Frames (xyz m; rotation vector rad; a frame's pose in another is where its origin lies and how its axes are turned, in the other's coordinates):
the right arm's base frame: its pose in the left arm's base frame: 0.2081 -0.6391 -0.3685 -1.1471 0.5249 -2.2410
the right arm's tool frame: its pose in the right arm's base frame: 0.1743 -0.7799 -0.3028 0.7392 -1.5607 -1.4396
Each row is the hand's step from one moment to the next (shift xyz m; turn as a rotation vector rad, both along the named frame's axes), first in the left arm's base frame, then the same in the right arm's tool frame.
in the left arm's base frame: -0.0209 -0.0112 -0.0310 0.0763 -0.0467 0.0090
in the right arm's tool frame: -0.0232 -0.0300 0.0094 -0.0320 0.0789 0.0289
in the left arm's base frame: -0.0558 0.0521 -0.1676 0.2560 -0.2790 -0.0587
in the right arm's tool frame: -0.0132 -0.1487 0.1078 -0.2513 0.2524 0.1413
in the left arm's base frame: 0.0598 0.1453 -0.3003 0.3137 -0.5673 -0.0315
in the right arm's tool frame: 0.0433 -0.1542 0.2987 -0.5055 0.3955 0.0960
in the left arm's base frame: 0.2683 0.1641 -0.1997 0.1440 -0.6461 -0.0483
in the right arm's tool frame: 0.1183 0.0600 0.3482 -0.6044 0.2741 -0.0078
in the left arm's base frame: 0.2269 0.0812 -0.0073 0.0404 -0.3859 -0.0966
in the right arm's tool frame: 0.0997 0.1534 0.1570 -0.3887 0.0913 0.0210
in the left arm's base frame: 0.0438 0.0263 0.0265 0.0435 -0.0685 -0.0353
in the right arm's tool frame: 0.0385 0.0414 0.0107 -0.0708 0.0354 0.0394
